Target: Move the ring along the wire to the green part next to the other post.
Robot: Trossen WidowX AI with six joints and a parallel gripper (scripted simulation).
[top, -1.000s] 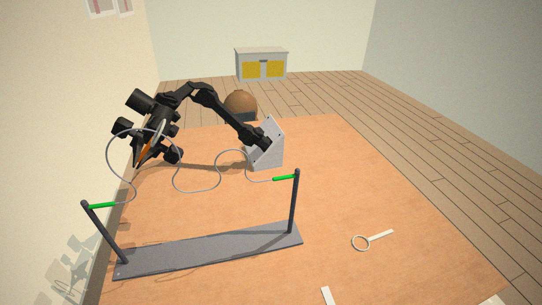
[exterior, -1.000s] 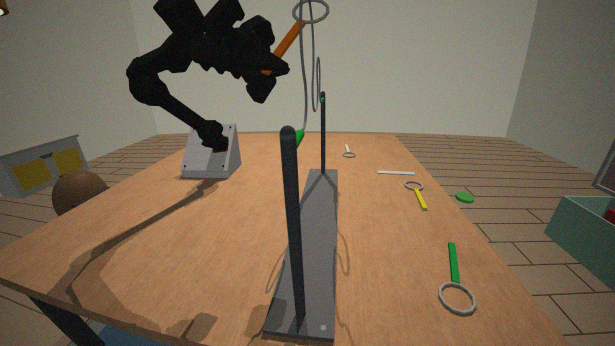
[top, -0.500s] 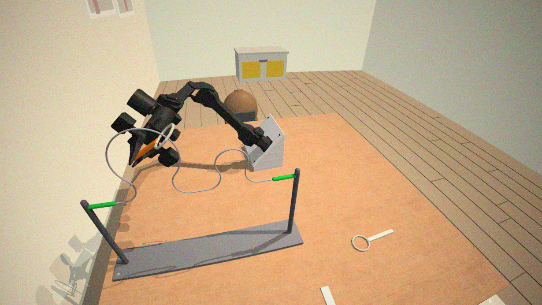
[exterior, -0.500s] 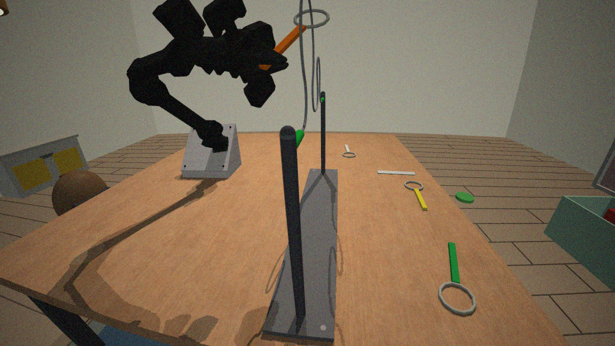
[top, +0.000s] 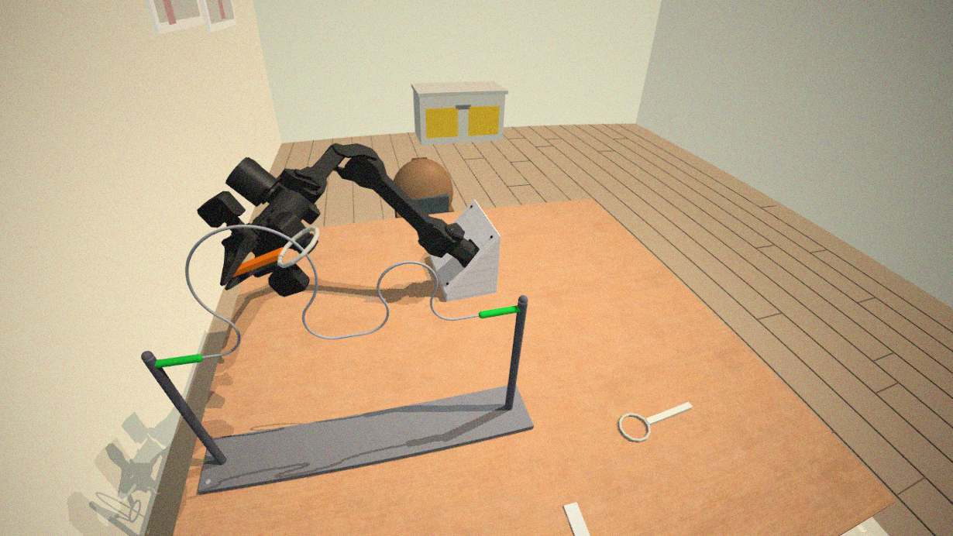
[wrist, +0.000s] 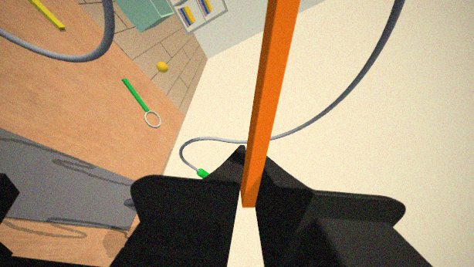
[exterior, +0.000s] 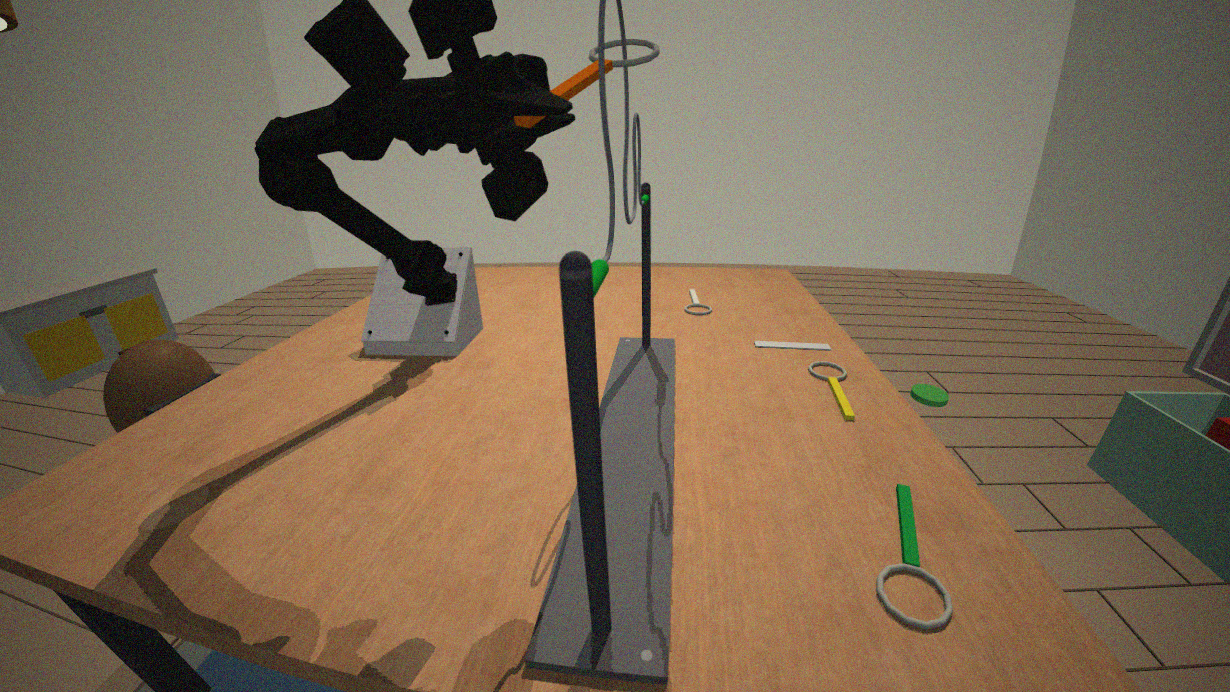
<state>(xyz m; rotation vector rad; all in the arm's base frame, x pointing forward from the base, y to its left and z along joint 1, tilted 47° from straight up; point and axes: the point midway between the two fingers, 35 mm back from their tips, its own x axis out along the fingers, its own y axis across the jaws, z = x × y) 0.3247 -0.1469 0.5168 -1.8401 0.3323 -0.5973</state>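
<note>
Right now the orange-handled ring is 8 cm to the left of my gripper tip, 4 cm above it and 2 cm ahead of it. Also, from my gripper tip: white strip (42 cm to the left, 38 cm below, 38 cm ahead); green-handled ring (38 cm below, 31 cm ahead, 8 cm to the right); ring with handle (39 cm ahead, 38 cm below, 26 cm to the left).
</note>
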